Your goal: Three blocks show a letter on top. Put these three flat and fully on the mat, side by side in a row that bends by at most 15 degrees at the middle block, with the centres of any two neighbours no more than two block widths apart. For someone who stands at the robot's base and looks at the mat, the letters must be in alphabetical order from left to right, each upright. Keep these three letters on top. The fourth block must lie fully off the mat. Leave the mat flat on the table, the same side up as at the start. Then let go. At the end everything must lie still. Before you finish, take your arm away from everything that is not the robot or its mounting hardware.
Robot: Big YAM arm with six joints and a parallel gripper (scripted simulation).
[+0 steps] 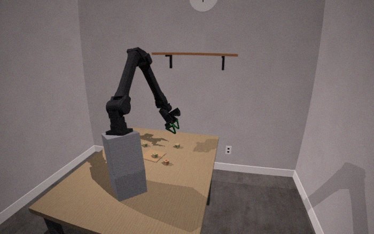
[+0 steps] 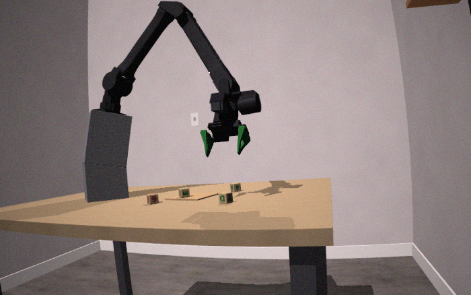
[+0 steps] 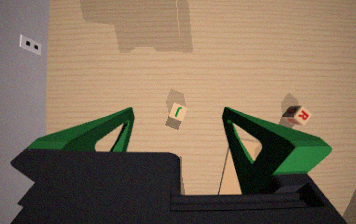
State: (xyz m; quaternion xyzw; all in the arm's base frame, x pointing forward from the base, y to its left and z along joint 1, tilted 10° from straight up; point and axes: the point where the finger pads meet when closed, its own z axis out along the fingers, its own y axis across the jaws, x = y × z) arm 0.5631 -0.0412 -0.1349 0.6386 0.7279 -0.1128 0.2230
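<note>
My hand is 19 cm past the pale mat, 14 cm above it and 10 cm to the right of it. From my hand the other things lie so: dark block (24 cm to the left, 13 cm below, 9 cm behind); then green-lettered block (13 cm below, 1 cm to the right).
</note>
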